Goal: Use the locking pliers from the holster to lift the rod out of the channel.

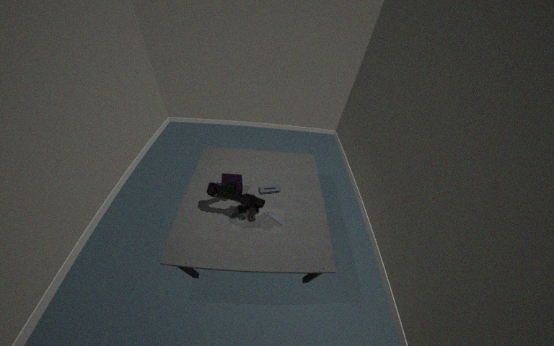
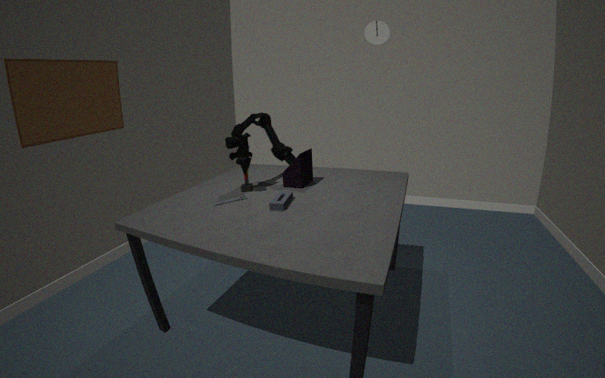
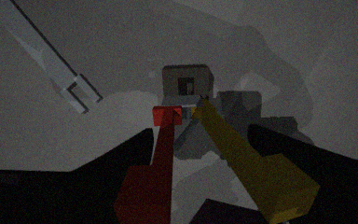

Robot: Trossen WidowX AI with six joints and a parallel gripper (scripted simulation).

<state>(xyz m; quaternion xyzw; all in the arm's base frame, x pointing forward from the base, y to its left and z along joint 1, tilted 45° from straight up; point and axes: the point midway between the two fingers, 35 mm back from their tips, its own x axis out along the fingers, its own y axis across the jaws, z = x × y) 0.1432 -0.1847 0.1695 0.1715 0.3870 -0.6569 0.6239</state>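
Now: gripper tip 1 cm short of the holster block and 10 cm above it. From my gripper tip the other things lie so: yellow handle 2 cm behind; then channel block 19 cm ahead, 28 cm to the left, 9 cm below.
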